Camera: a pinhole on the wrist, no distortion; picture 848 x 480 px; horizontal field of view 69.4 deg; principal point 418.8 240.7 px. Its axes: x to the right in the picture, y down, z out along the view. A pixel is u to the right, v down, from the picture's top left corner.
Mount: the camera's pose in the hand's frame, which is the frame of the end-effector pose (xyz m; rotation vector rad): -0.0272 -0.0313 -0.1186 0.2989 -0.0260 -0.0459
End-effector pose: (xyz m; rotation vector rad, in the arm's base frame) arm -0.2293 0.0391 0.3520 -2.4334 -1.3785 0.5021
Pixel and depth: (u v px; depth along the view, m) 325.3 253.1 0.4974
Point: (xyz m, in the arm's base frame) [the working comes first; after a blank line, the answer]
In the camera's frame: -0.0760 0.0101 0.4974

-0.5682 0.0483 0.1189
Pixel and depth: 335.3 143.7 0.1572
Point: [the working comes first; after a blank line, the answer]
In the camera's frame: -0.0214 -0.0249 0.1572

-0.3421 0.0434 0.3812
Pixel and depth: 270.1 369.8 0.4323
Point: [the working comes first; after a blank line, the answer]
In the camera's frame: -0.1050 0.0911 0.4323

-0.4880 -0.0239 0.1160
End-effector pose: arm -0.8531 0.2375 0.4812 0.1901 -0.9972 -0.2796
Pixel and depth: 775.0 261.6 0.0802
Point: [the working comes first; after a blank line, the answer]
In the camera's frame: 0.0467 0.0027 0.0802

-0.8182 0.1817 0.4578
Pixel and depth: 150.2 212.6 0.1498
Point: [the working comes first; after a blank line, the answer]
In the camera's frame: -0.0657 -0.0069 0.1498

-0.9326 0.1934 0.3919
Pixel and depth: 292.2 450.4 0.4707
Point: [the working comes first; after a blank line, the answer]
In the camera's frame: -0.0973 0.1612 0.4707

-1.2419 0.2581 0.5718
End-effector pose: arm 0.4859 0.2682 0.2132 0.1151 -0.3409 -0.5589
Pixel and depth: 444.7 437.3 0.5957
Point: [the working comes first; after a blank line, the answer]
In the camera's frame: 0.0252 0.1913 0.5957

0.2865 0.2468 0.6801
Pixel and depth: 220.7 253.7 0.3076
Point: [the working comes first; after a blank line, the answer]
In the camera's frame: -0.0995 0.0065 0.3076

0.2616 0.2456 0.3167
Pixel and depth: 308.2 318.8 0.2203
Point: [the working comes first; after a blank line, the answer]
In the camera's frame: -0.0398 0.0281 0.2203

0.3599 0.2492 0.2722
